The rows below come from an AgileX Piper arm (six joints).
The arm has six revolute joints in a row. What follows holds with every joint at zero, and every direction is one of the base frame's.
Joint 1 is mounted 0.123 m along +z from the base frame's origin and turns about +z.
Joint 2 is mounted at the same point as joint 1 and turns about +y.
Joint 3 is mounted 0.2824 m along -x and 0.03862 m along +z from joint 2 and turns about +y.
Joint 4 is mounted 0.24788 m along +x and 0.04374 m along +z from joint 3 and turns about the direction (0.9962, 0, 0.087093).
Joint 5 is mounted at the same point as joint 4 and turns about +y.
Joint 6 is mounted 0.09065 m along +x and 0.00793 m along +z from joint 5 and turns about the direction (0.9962, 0, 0.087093).
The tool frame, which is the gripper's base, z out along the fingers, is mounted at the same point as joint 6; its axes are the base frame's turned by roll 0, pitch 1.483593 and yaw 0 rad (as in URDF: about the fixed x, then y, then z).
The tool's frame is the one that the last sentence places.
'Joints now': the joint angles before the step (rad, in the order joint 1, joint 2, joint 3, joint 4, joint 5, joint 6). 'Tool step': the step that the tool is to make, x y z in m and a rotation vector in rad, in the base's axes. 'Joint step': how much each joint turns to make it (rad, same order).
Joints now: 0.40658 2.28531 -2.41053 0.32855 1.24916 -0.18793
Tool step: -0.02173 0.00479 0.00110 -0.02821 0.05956 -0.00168
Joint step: 0.02998 -0.08492 0.14062 -0.01798 -0.00001 0.03426
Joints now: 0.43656 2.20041 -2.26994 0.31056 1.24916 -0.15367
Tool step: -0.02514 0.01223 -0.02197 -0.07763 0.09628 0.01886
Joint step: 0.05380 -0.05817 0.17142 -0.04073 -0.00188 0.03466
